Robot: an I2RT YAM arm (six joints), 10 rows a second.
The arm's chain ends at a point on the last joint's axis. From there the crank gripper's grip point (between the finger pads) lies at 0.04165 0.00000 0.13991 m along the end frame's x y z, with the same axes.
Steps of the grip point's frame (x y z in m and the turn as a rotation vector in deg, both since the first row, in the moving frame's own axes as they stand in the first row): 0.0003 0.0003 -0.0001 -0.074 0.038 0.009; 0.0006 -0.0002 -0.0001 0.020 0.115 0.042; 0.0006 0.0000 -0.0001 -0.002 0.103 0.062; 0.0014 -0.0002 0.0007 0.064 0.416 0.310; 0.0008 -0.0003 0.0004 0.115 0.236 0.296; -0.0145 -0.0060 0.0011 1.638 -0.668 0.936; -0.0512 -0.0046 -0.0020 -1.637 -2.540 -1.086; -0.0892 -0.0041 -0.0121 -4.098 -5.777 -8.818; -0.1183 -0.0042 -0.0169 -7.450 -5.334 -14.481; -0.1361 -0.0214 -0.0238 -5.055 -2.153 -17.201; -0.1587 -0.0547 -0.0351 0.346 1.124 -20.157; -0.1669 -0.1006 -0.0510 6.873 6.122 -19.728
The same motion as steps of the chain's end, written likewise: 0.0002 0.0001 -0.0001 -0.074 0.038 0.009; 0.0003 -0.0002 0.0000 0.020 0.115 0.042; 0.0003 -0.0001 0.0000 -0.002 0.103 0.062; 0.0004 -0.0003 0.0010 0.064 0.416 0.310; 0.0002 -0.0002 0.0006 0.115 0.236 0.296; -0.0129 -0.0027 0.0007 1.638 -0.668 0.936; -0.0450 -0.0079 -0.0037 -1.637 -2.540 -1.086; -0.0752 -0.0089 -0.0154 -4.098 -5.777 -8.818; -0.1063 -0.0136 -0.0196 -7.450 -5.334 -14.481; -0.1309 -0.0221 -0.0252 -5.055 -2.153 -17.201; -0.1587 -0.0390 -0.0342 0.346 1.124 -20.157; -0.1760 -0.0679 -0.0440 6.873 6.122 -19.728
